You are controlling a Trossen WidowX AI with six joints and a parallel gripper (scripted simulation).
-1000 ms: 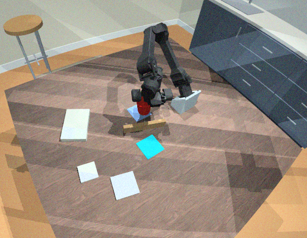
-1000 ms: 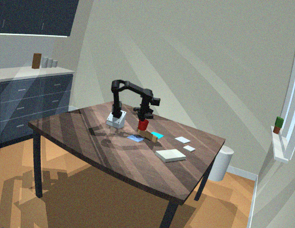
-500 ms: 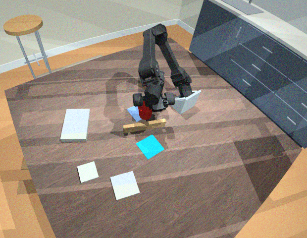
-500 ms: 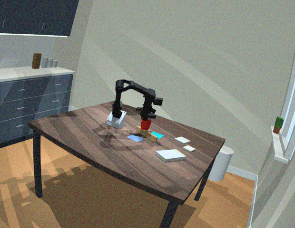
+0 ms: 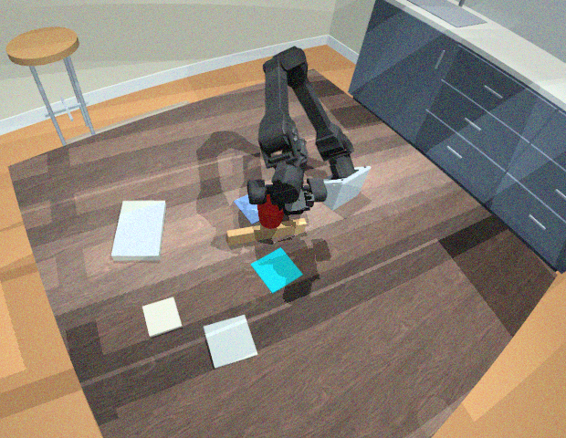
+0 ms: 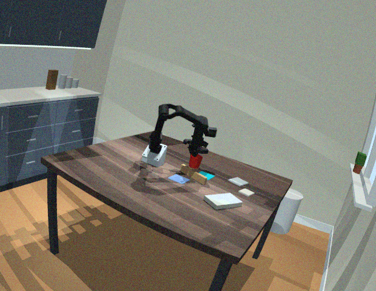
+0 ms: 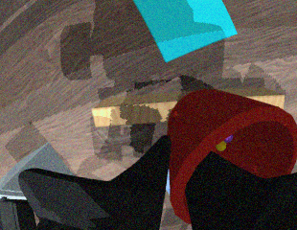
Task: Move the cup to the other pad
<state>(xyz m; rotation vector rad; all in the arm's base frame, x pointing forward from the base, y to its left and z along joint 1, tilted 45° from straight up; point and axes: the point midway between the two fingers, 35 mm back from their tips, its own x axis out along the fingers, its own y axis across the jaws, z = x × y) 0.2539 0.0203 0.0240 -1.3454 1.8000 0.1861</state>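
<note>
Right now the yellow marble is 3 cm ahead of my gripper tip, 4 cm to the right of it and 2 cm below it. The rest, counted from my gripper tip: red cup 3 cm ahead, 2 cm to the right; cyan pad 8 cm ahead, 8 cm to the left, 11 cm below; wooden bar 3 cm ahead, 2 cm to the right, 9 cm below.
</note>
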